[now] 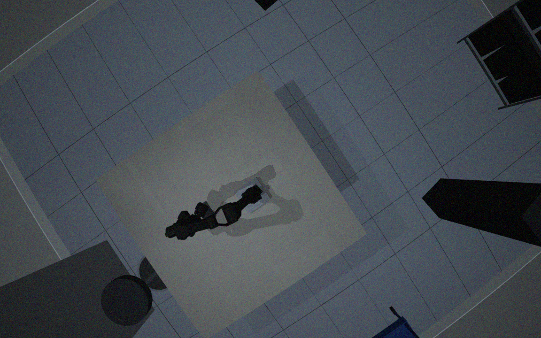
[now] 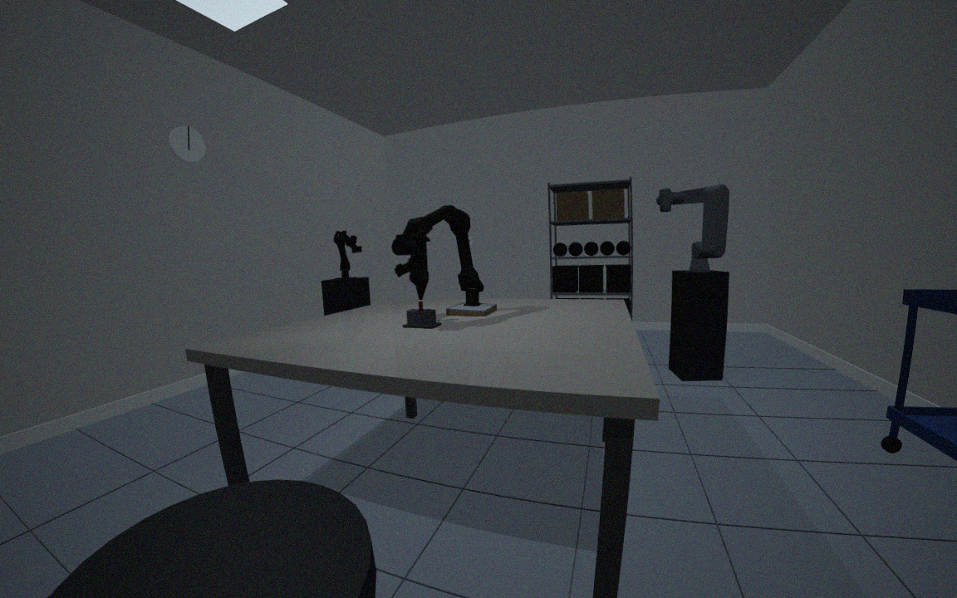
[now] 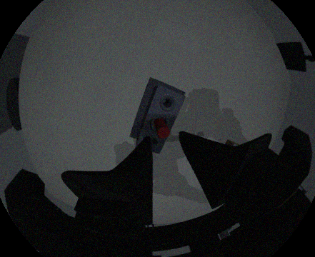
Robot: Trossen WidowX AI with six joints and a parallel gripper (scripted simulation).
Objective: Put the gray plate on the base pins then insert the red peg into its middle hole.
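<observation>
The red peg lies 50 mm below my gripper tip. Also, from my gripper tip: gray plate 50 mm below.
</observation>
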